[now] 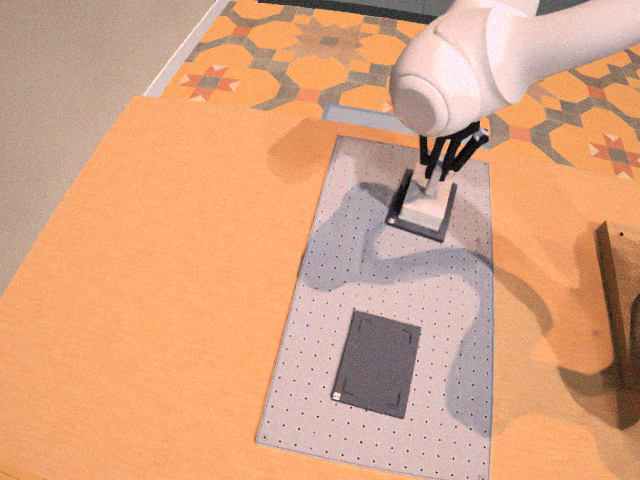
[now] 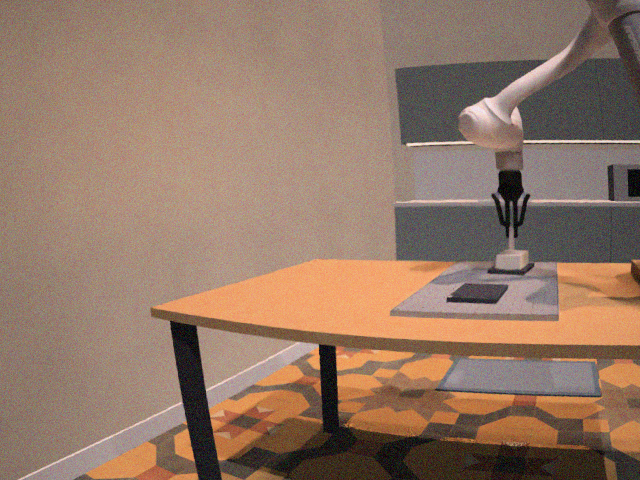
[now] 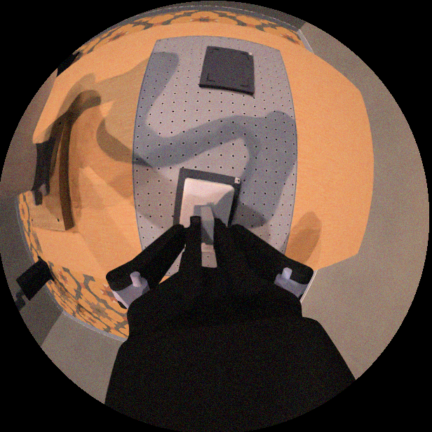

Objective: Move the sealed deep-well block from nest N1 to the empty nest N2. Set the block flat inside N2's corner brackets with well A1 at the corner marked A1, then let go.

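Frame: origin at the arm's base, x left, y back, z up, level; metres.
Where they show: gripper, fingertip midpoint: (image 1: 429, 189) (image 2: 511, 249).
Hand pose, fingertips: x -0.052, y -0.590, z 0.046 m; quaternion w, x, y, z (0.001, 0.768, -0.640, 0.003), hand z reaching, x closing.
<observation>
Each offset is from my fingertips to the top centre of the thing. Level surfaces: height alone.
The white sealed deep-well block @[dx -0.010, dy +0.000, dz -0.011 m] (image 1: 424, 204) (image 2: 511, 259) (image 3: 205, 197) sits in the dark nest N1 @[dx -0.010, dy +0.000, dz -0.050 m] (image 1: 418, 231) (image 3: 181, 177) at the far end of the grey perforated board @[dz -0.064 m] (image 1: 330, 310) (image 2: 424, 305) (image 3: 201, 120). My gripper (image 1: 431, 183) (image 2: 510, 245) (image 3: 205, 229) is shut with nothing between its fingers. Its tips point down just above the block's top, over its middle. The empty dark nest N2 @[dx +0.351, dy +0.021, dz -0.050 m] (image 1: 377, 361) (image 2: 478, 292) (image 3: 227, 70) lies at the near end of the board, with thin corner brackets and a small white mark @[dx +0.433, dy -0.023, dz -0.052 m] (image 1: 336, 396) at its near left corner.
A wooden stand (image 1: 617, 289) (image 3: 64, 193) stands on the orange table at the right edge. A blue-grey mat (image 2: 516, 377) lies on the patterned floor beyond the table. Grey shelving (image 2: 465, 227) runs behind the arm.
</observation>
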